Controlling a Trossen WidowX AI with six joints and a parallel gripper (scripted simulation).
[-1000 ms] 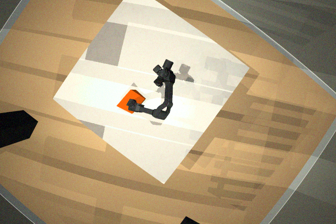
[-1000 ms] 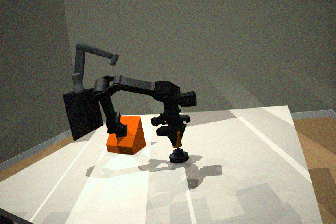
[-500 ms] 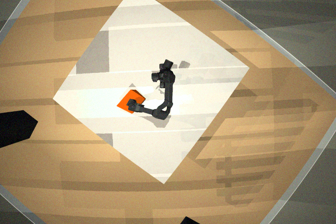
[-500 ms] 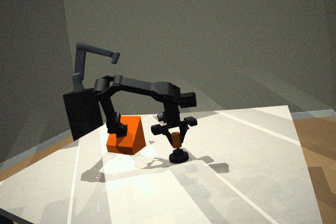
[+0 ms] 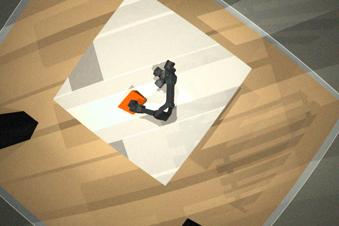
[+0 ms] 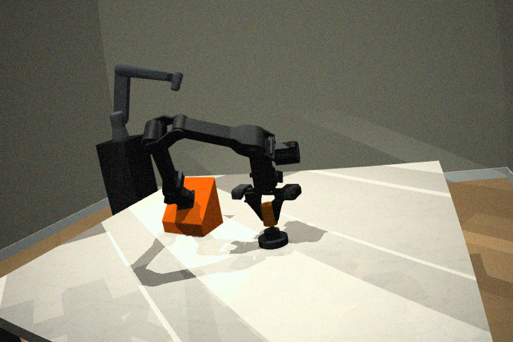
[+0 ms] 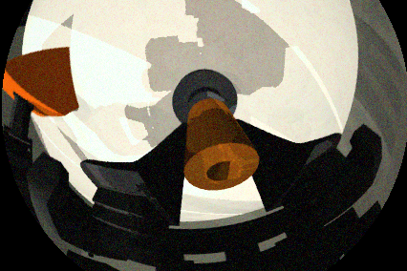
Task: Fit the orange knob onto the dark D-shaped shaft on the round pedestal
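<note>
Right now my gripper tip is 2 cm below the orange knob. From my gripper tip the other things lie so: round dark pedestal: 4 cm below.
</note>
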